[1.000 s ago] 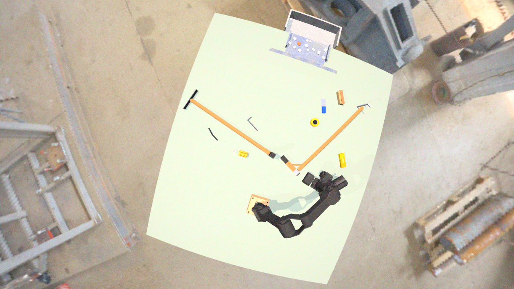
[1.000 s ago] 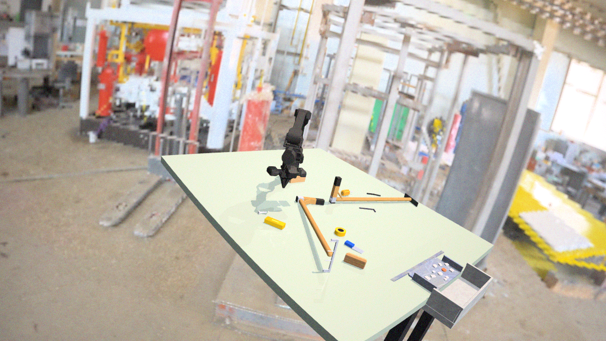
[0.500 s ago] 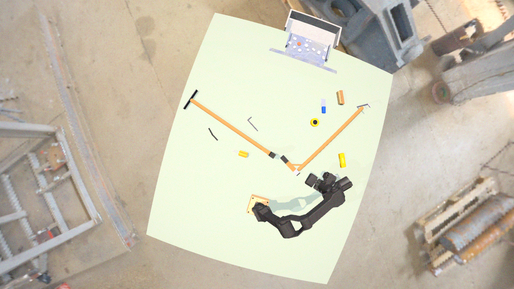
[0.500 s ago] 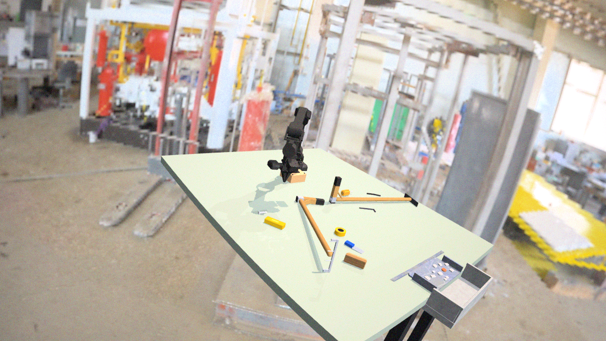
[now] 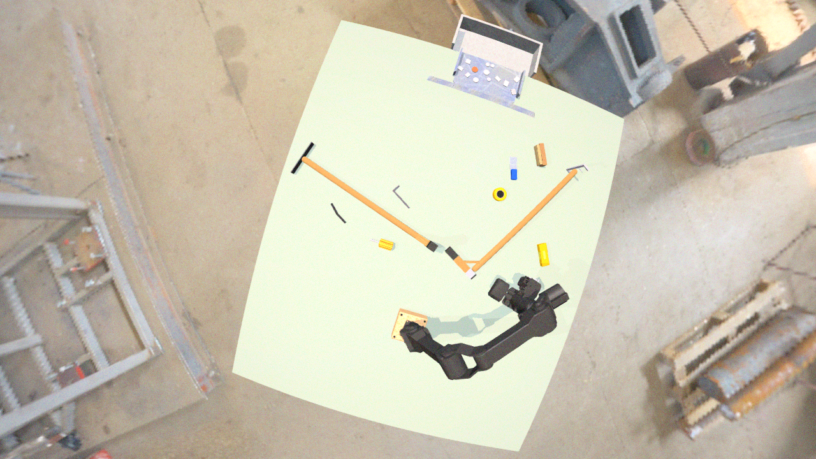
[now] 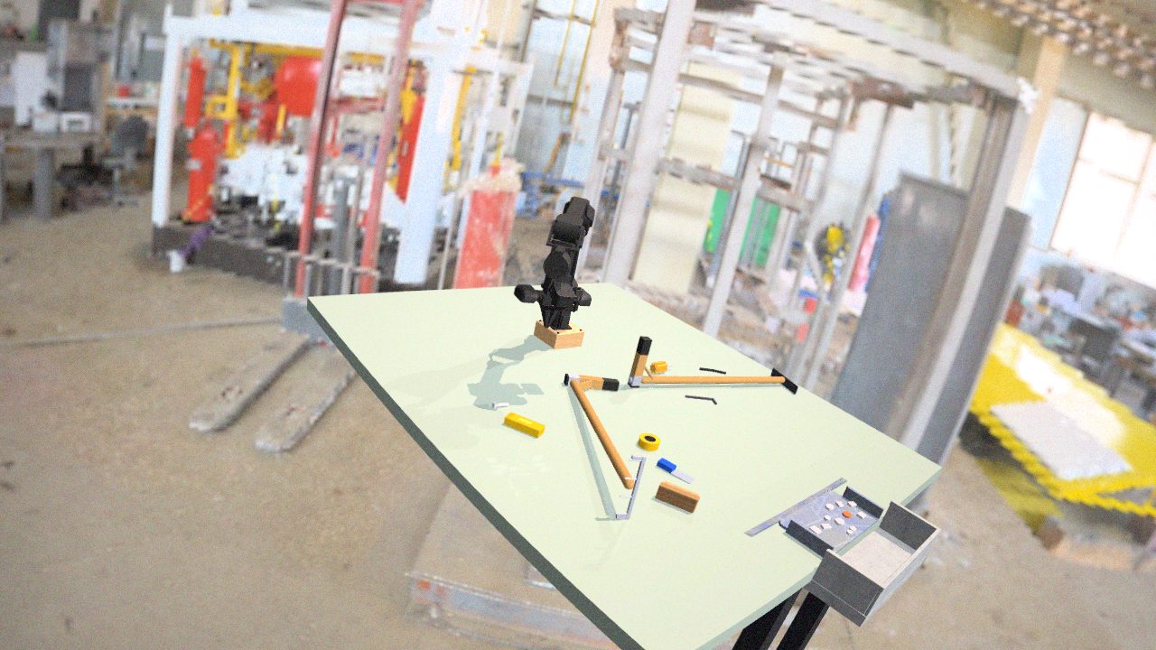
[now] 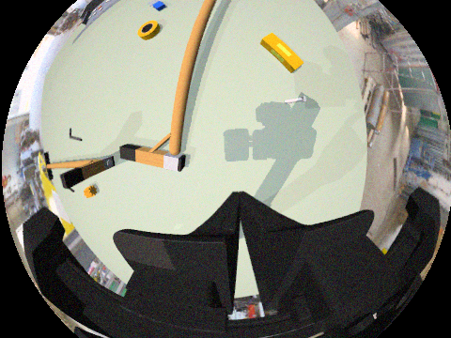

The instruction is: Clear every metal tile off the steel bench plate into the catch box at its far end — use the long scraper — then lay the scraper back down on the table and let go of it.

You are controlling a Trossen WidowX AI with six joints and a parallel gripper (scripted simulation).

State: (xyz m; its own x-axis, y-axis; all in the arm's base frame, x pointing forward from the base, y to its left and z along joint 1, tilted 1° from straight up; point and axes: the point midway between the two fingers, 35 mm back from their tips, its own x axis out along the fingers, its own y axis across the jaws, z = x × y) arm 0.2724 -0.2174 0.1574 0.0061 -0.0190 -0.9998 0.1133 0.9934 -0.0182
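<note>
The long scraper lies 8 cm ahead of my gripper tip, 57 cm to the left of it and 10 cm below it. The rest, counted from my gripper tip: yellow tape roll 32 cm ahead, 13 cm to the left, 15 cm below; then yellow block 19 cm ahead, 13 cm to the right, 15 cm below; then yellow-handled screwdriver 3 cm behind, 45 cm to the left, 15 cm below.
</note>
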